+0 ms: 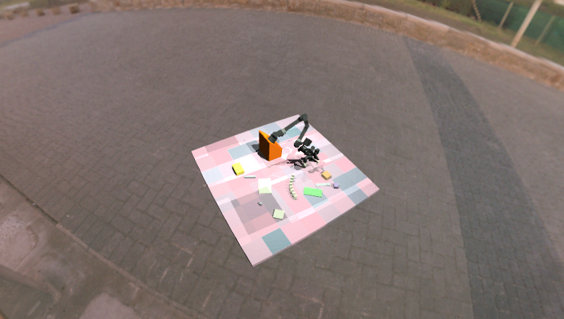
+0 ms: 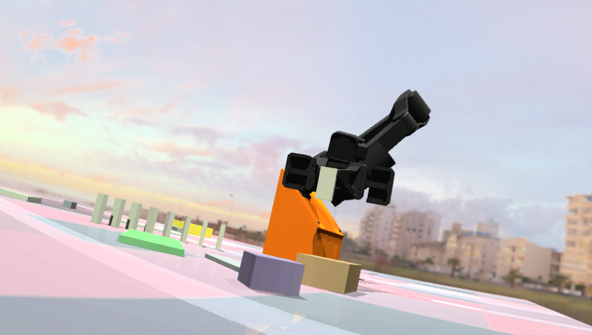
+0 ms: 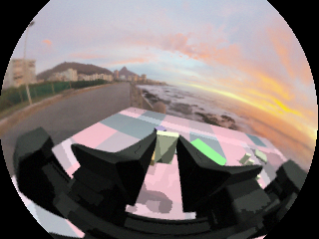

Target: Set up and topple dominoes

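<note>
The tan block lies 8 cm ahead of my gripper tip, 5 cm to the left of it and 14 cm below it. Also, from my gripper tip: cream tile: 16 cm ahead, 53 cm to the right, 15 cm below; then green slab: 14 cm ahead, 16 cm to the right, 15 cm below; then purple block: 22 cm ahead, 5 cm to the left, 14 cm below.
</note>
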